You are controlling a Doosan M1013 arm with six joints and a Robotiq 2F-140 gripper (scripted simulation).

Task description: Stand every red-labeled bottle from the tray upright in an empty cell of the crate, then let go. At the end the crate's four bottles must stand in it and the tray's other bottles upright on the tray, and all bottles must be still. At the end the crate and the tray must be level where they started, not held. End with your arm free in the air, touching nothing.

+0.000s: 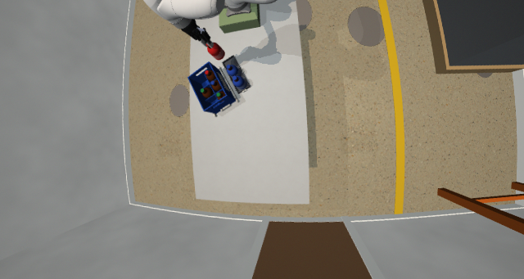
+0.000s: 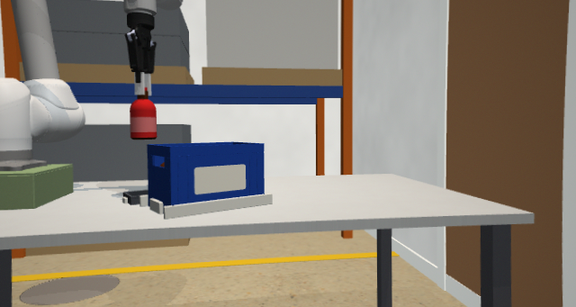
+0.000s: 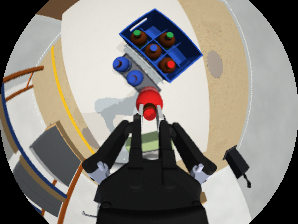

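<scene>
My gripper is now 9 cm above the red-labeled bottle. Also, from my hand: blue crate: 27 cm below, 19 cm ahead, 10 cm to the right.
</scene>
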